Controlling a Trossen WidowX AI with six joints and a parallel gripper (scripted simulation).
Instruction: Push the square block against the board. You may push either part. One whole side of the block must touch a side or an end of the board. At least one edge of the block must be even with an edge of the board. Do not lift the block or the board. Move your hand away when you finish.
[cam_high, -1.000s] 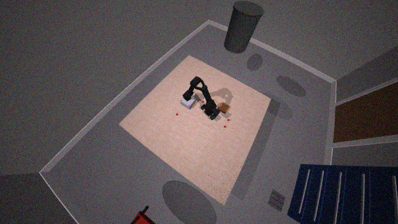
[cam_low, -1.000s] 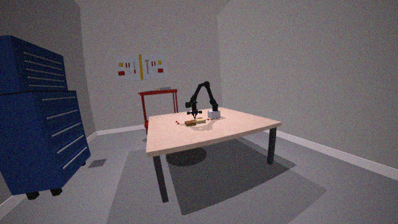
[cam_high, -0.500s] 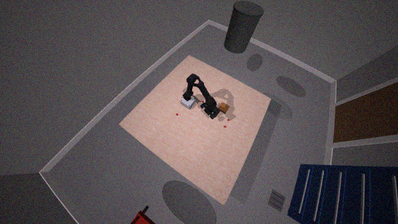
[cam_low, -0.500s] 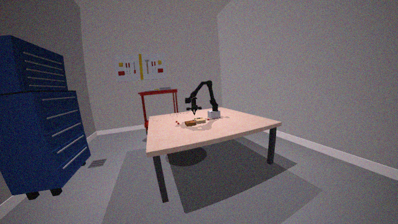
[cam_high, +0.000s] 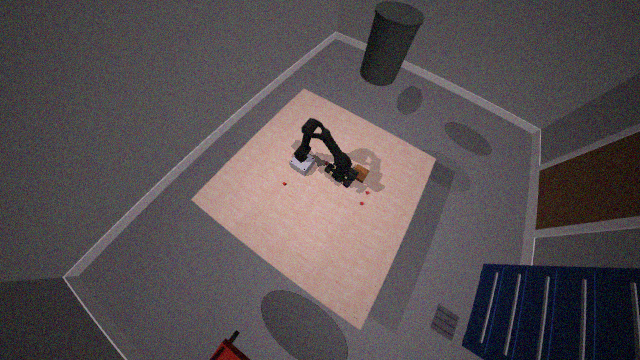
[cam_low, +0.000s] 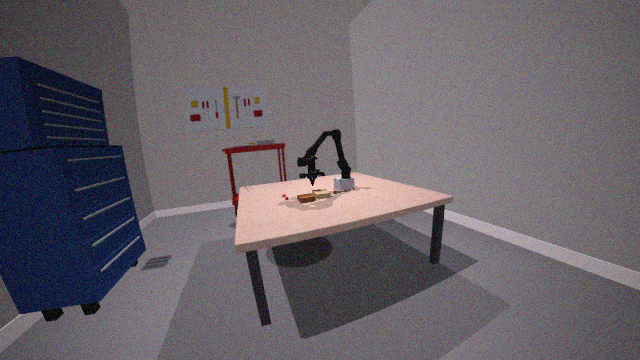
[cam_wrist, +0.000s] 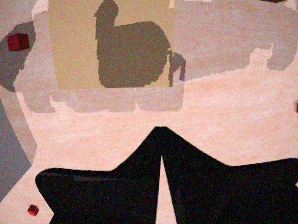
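The pale tan flat piece is 100 mm to the left of my gripper tip, 50 mm behind it and 40 mm below it. The rest, counted from my gripper tip: square block (180 mm to the left, 70 mm ahead, 40 mm below).
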